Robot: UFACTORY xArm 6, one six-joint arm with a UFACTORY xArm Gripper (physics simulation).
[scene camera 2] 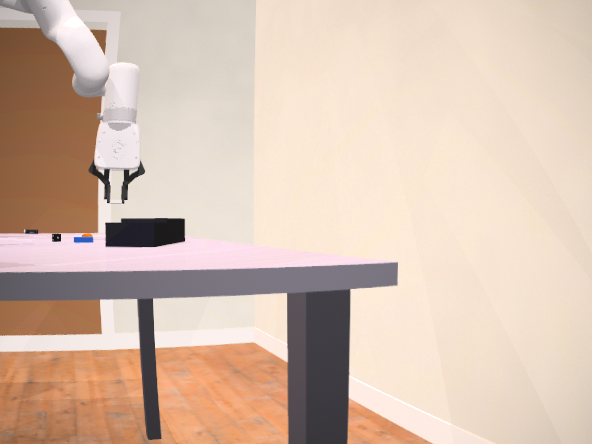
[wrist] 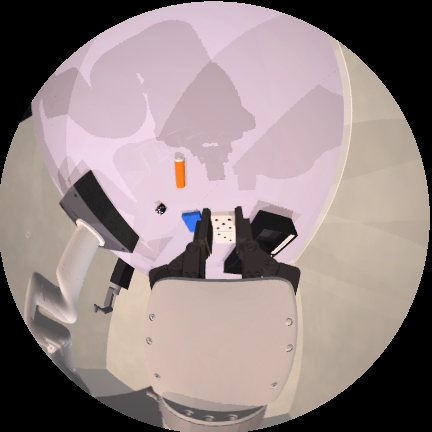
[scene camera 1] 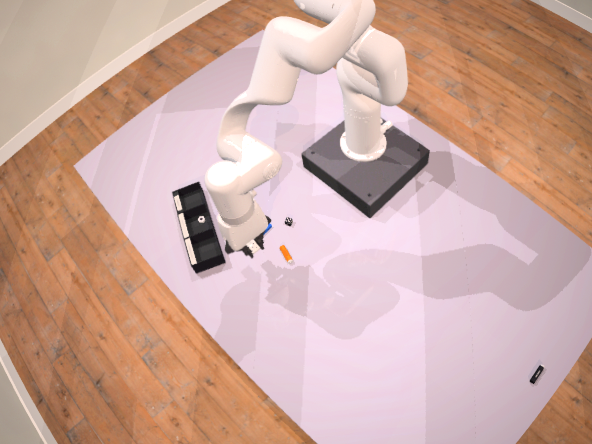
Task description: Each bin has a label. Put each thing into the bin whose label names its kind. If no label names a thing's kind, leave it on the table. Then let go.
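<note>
My gripper is shut on a white domino with black dots, raised above the table beside the bins. The black three-compartment bin unit has pale labels, unreadable here. A small white ring is in its middle compartment. A black die, an orange cylinder and a blue piece lie on the table. The gripper partly hides the blue piece in scene view 1.
A small black block lies far off near a table edge. The arm's dark square base stands on the pale table, on the other side of the die from the bins.
</note>
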